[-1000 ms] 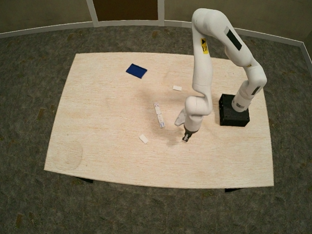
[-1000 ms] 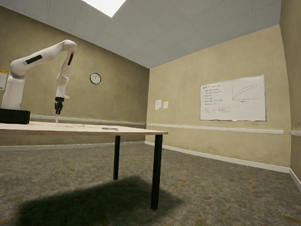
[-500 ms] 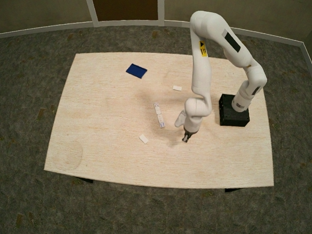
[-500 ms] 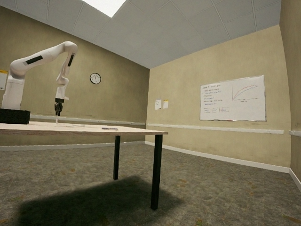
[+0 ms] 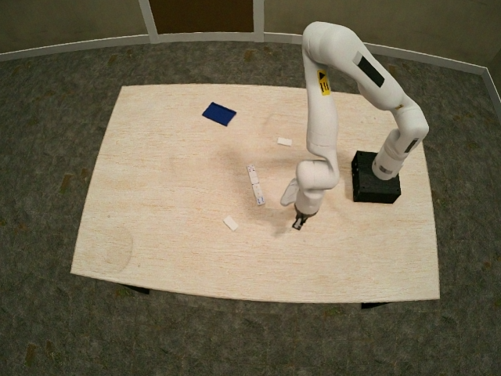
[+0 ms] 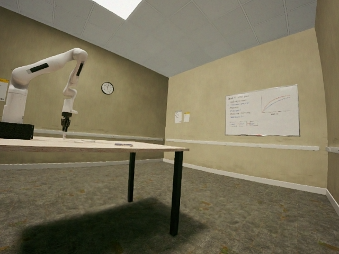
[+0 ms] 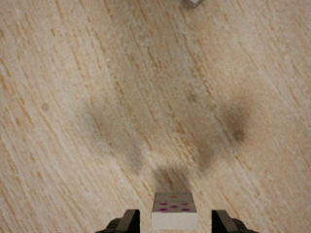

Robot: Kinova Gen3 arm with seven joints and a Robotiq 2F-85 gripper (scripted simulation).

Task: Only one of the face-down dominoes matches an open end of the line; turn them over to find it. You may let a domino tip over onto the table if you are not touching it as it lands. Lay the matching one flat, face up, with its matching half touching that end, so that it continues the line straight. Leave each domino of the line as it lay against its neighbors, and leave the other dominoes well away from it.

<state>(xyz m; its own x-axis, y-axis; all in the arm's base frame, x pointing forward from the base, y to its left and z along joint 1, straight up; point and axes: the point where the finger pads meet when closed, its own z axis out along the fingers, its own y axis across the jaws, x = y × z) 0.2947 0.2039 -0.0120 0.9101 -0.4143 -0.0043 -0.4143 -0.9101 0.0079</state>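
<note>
My gripper is now 6 cm above the white domino.
</note>
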